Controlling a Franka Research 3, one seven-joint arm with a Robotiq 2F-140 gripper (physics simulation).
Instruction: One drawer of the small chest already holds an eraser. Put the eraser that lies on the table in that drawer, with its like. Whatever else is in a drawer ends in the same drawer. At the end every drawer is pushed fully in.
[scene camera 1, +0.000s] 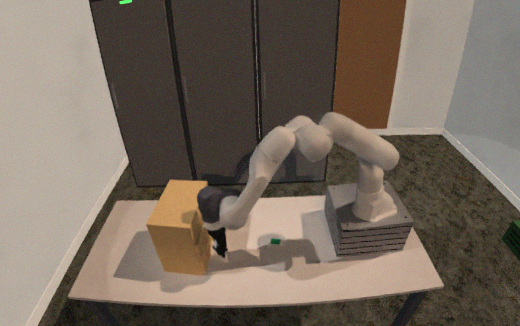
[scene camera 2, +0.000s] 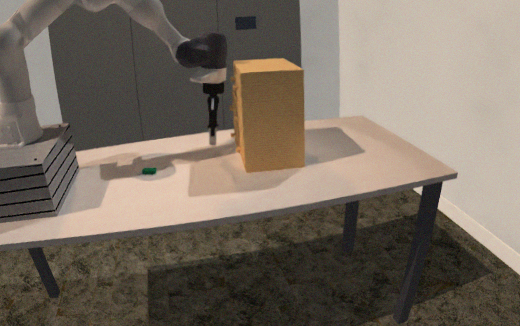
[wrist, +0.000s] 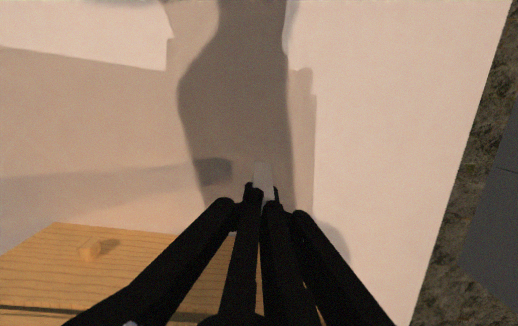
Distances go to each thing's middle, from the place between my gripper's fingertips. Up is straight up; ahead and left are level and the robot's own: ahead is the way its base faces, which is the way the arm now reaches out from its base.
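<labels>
You'd find the wooden chest (scene camera 2: 272, 90) 130 mm above my hand, and it's 120 mm to the right of it and 170 mm ahead of it.
</labels>
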